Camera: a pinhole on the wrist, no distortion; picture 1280 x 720 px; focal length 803.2 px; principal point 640.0 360.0 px. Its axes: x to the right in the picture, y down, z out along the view. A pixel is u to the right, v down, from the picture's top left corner.
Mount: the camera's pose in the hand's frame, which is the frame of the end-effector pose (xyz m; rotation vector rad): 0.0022 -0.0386 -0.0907 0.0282 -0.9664 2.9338
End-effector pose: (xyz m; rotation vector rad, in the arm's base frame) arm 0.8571 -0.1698 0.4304 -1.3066 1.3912 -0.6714
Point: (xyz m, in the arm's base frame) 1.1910 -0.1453 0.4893
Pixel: 633.8 82.2
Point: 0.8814 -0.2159 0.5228
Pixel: 506.6 409.7
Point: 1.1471 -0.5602 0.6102
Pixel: outside the picture
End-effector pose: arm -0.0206 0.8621 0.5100 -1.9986 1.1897 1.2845
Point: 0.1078 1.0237 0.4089
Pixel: 495.3 387.8
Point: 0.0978 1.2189 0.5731
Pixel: 1039.4 445.9
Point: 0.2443 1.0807 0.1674
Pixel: 126.5 503.5
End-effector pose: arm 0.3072 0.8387 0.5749 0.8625 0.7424 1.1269
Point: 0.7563 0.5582 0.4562
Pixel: 843.0 335.9
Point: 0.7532 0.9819 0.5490
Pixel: 184.5 95.3
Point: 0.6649 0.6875 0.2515
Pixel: 670.4 677.1
